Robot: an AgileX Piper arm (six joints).
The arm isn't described. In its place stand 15 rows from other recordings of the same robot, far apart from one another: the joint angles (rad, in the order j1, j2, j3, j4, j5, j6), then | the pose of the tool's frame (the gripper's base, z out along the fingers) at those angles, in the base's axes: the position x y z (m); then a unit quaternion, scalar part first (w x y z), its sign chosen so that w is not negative.
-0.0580, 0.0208, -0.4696, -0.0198, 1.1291, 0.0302 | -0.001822 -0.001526 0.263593 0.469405 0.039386 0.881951 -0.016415
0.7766, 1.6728, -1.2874, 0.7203, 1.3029, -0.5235 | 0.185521 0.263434 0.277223 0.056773 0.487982 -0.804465 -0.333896
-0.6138, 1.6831, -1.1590, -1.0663, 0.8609, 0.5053 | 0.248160 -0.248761 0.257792 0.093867 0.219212 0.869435 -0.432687
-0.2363, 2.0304, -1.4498, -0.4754, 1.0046, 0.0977 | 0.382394 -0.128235 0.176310 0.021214 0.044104 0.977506 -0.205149
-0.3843, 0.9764, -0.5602, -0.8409, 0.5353, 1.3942 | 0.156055 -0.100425 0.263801 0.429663 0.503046 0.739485 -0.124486
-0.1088, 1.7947, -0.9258, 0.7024, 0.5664, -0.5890 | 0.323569 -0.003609 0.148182 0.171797 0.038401 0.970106 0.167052
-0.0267, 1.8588, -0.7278, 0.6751, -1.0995, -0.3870 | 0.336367 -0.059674 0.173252 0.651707 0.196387 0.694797 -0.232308
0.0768, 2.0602, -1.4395, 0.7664, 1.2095, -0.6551 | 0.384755 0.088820 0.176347 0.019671 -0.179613 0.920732 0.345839
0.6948, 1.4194, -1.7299, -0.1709, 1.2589, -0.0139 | 0.222254 0.166061 0.457509 0.354740 -0.320749 0.877519 0.035205
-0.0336, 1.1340, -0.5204, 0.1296, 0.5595, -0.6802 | 0.186098 -0.000010 0.208090 0.240740 -0.265067 0.932832 -0.040094
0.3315, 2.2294, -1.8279, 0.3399, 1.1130, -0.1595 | 0.429024 0.176452 0.180468 0.056936 -0.177150 0.969059 0.162176
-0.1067, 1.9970, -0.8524, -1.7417, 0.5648, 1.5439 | 0.332143 -0.083847 0.093659 0.246040 0.027897 0.919111 -0.306464
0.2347, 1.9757, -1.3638, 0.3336, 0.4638, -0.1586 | 0.411164 0.112018 0.186707 0.278537 -0.065976 0.950039 0.124457
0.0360, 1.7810, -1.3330, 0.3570, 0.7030, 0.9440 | 0.383565 0.034387 0.247095 0.149483 0.509774 0.811273 0.244175
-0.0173, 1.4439, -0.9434, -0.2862, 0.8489, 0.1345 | 0.269414 -0.023946 0.243286 0.158899 -0.002288 0.981017 -0.111135
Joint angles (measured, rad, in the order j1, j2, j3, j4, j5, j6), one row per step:
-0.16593, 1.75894, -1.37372, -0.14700, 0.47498, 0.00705
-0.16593, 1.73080, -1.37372, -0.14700, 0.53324, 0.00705
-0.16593, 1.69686, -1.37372, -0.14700, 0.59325, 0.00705
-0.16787, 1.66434, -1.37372, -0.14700, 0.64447, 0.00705
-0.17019, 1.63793, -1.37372, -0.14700, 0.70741, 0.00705
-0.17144, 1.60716, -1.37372, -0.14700, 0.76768, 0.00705
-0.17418, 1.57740, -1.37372, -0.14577, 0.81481, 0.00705
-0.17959, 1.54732, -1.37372, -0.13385, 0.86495, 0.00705
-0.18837, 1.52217, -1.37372, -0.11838, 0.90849, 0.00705
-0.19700, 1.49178, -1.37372, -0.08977, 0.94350, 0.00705
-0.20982, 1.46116, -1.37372, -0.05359, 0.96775, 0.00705
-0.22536, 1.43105, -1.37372, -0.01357, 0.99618, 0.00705
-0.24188, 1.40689, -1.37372, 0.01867, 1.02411, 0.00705
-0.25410, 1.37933, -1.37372, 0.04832, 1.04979, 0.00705
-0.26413, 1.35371, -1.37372, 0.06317, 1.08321, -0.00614
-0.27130, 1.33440, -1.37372, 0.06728, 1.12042, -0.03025
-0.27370, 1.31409, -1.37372, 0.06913, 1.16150, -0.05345
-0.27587, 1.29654, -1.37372, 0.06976, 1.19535, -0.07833
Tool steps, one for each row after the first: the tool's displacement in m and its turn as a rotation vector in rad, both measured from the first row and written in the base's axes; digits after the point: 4 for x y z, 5 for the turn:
-0.0082, 0.0007, 0.0075, 0.00251, 0.02948, -0.00819
-0.0178, 0.0016, 0.0170, 0.00457, 0.05492, -0.01670
-0.0271, 0.0019, 0.0263, 0.00607, 0.07307, -0.02597
-0.0364, 0.0019, 0.0324, 0.01034, 0.10873, -0.03729
-0.0466, 0.0026, 0.0402, 0.01385, 0.13741, -0.04721
-0.0561, 0.0029, 0.0480, 0.01734, 0.15399, -0.05681
-0.0661, 0.0032, 0.0556, 0.03228, 0.17159, -0.06941
-0.0751, 0.0027, 0.0615, 0.05111, 0.18697, -0.08346
-0.0845, 0.0036, 0.0693, 0.08106, 0.18676, -0.09429
-0.0934, 0.0040, 0.0775, 0.11708, 0.17421, -0.10561
-0.1029, 0.0043, 0.0852, 0.15759, 0.16512, -0.11748
-0.1112, 0.0038, 0.0909, 0.19117, 0.16212, -0.12959
-0.1199, 0.0048, 0.0976, 0.22056, 0.15408, -0.13578
-0.1290, 0.0056, 0.1031, 0.22863, 0.16015, -0.13161
-0.1370, 0.0062, 0.1065, 0.22134, 0.17983, -0.11845
-0.1452, 0.0081, 0.1098, 0.21287, 0.20304, -0.10132
-0.1523, 0.0097, 0.1127, 0.20161, 0.22226, -0.08275

